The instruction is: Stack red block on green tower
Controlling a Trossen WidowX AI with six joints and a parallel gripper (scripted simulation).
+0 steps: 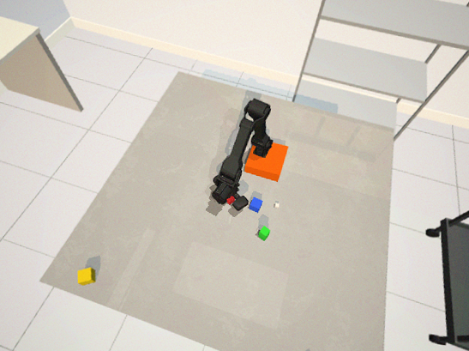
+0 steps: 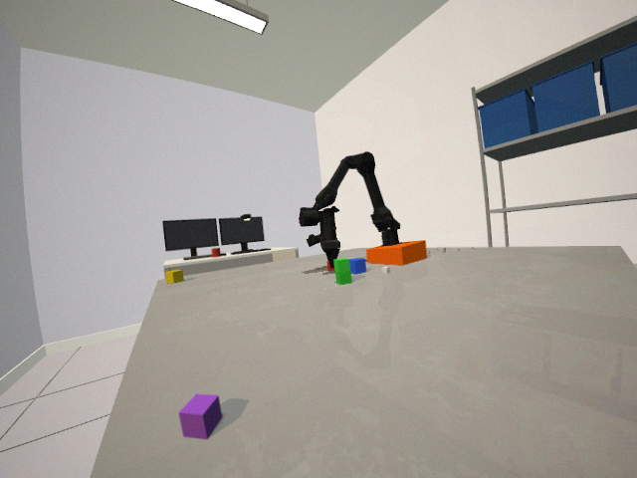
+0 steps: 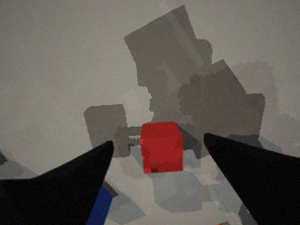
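Right now the red block is right at my gripper tip. The rest, counted from my gripper tip: yellow block 550 mm ahead, 340 mm to the right, 10 mm above; then small white cube 210 mm to the left, 70 mm behind, 10 mm below; then blue block 120 mm to the left, 30 mm behind, 10 mm above.
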